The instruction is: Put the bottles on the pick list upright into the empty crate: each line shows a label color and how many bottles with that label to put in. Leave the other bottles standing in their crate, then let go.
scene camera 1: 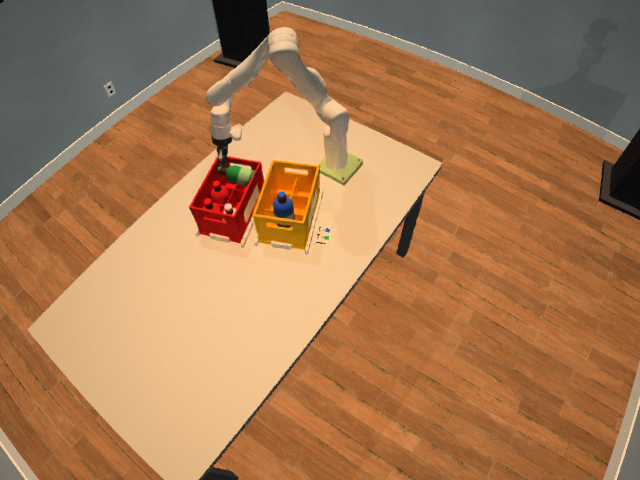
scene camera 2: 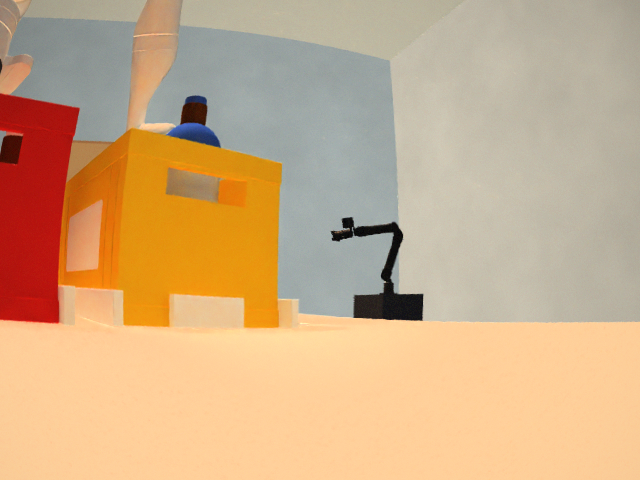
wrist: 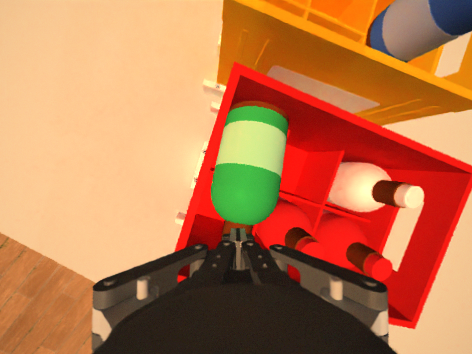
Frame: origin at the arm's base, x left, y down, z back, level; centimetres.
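Seen in the pictures: gripper, fingertip midpoint: (scene camera 1: 223, 167) (wrist: 237, 238); arm's base, origin of the base link: (scene camera 1: 336, 162).
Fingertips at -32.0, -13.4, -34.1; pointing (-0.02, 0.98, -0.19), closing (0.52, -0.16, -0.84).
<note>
Pixels of each thing's top centre, then the offset from my fingertips to it, as dx, dy, dz.
- green bottle, middle of its top: (wrist: 255, 190) (scene camera 1: 234, 168) +4.8, -0.8, +1.4
- red crate, middle of its top: (wrist: 340, 218) (scene camera 1: 225, 183) +6.7, -1.2, -7.1
- blue bottle, middle of its top: (scene camera 2: 196, 99) (scene camera 1: 281, 193) +31.9, -8.6, -6.3
- yellow crate, middle of its top: (scene camera 2: 153, 174) (scene camera 1: 287, 189) +28.9, -1.2, +1.3
- pick list, middle of its top: (scene camera 1: 324, 227) +43.0, +16.1, +3.2
- white bottle, middle of its top: (scene camera 2: 20, 130) (wrist: 414, 197) (scene camera 1: 228, 206) +13.2, +0.0, -14.7
A green bottle (scene camera 1: 235, 174) (wrist: 250, 150) with a pale label lies tipped over in the red crate (scene camera 1: 232, 231) (scene camera 2: 31, 232) (wrist: 330, 117), its neck toward my gripper. My gripper (scene camera 1: 223, 165) (wrist: 237, 238) is shut and empty; its fingertips hide most of the green bottle's neck in the wrist view. A blue bottle (scene camera 1: 282, 205) (scene camera 2: 194, 135) (wrist: 410, 30) stands in the yellow crate (scene camera 1: 299, 235) (scene camera 2: 201, 248) (wrist: 310, 55). The pick list (scene camera 1: 323, 235) shows a blue and a green mark; its figures are too small to read.
Two red bottles (scene camera 1: 218, 192) (wrist: 285, 222) and a white bottle (scene camera 1: 229, 210) (wrist: 360, 185) stand in the red crate, at the end away from the green bottle. The crates stand side by side. The arm's base plate (scene camera 1: 343, 178) is beyond the yellow crate.
</note>
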